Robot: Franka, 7 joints.
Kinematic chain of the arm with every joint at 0, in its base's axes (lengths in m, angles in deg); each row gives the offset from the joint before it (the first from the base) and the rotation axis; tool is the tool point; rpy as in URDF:
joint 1: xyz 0 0 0.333 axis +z
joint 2: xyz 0 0 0 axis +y
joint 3: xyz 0 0 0.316 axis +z
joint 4: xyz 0.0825 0 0 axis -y
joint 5: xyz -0.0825 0 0.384 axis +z
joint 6: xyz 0 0 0 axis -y
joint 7: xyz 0.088 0 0 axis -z
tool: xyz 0 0 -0.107 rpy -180 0 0
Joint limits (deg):
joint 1: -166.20..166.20
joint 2: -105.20..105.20
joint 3: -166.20..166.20
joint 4: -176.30..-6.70
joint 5: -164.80..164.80
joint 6: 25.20..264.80
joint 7: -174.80..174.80
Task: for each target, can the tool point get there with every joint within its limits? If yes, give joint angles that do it. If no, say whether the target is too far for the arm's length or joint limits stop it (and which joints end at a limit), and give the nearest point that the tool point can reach.
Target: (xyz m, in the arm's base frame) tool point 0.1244 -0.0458 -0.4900
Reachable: no: joint limits stop it (at a limit: joint 2) | nearest point 0.1549 -0.0570 -0.3474 | short by 0.146 m
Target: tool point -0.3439 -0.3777 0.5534
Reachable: yes | joints 9.22 6.12 -130.66 -112.97 110.48 200.66 -89.84
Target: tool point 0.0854 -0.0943 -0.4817
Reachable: no: joint limits stop it (at a limit: joint 2) | nearest point 0.1072 -0.1183 -0.3462 | short by 0.139 m
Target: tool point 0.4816 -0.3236 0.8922
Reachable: yes | joints -83.64 28.56 73.27 -51.75 -111.43 172.44 -119.27
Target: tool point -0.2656 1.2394 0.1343
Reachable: no: too far | nearest point -0.1776 0.8287 0.2001 | short by 0.425 m
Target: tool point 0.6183 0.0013 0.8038
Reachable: yes | joints -139.68 -32.97 110.93 -43.11 -6.65 93.19 65.10
